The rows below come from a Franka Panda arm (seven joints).
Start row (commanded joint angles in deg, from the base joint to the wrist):
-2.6, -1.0, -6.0, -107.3, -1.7, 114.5, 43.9
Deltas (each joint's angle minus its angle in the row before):
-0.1, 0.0, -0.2, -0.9, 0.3, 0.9, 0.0
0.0, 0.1, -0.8, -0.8, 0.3, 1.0, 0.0
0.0, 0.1, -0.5, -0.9, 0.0, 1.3, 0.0
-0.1, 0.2, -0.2, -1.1, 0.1, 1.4, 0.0
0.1, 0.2, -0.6, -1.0, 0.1, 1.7, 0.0
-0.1, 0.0, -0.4, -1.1, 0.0, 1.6, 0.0
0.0, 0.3, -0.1, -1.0, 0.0, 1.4, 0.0
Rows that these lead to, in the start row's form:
-2.7, -1.0, -6.2, -108.2, -1.4, 115.4, 43.9
-2.7, -0.9, -7.0, -109.0, -1.1, 116.4, 43.9
-2.7, -0.8, -7.5, -109.9, -1.1, 117.7, 43.9
-2.8, -0.6, -7.7, -111.0, -1.0, 119.1, 43.9
-2.7, -0.4, -8.3, -112.0, -0.9, 120.8, 43.9
-2.8, -0.4, -8.7, -113.1, -0.9, 122.4, 43.9
-2.8, -0.1, -8.8, -114.1, -0.9, 123.8, 43.9

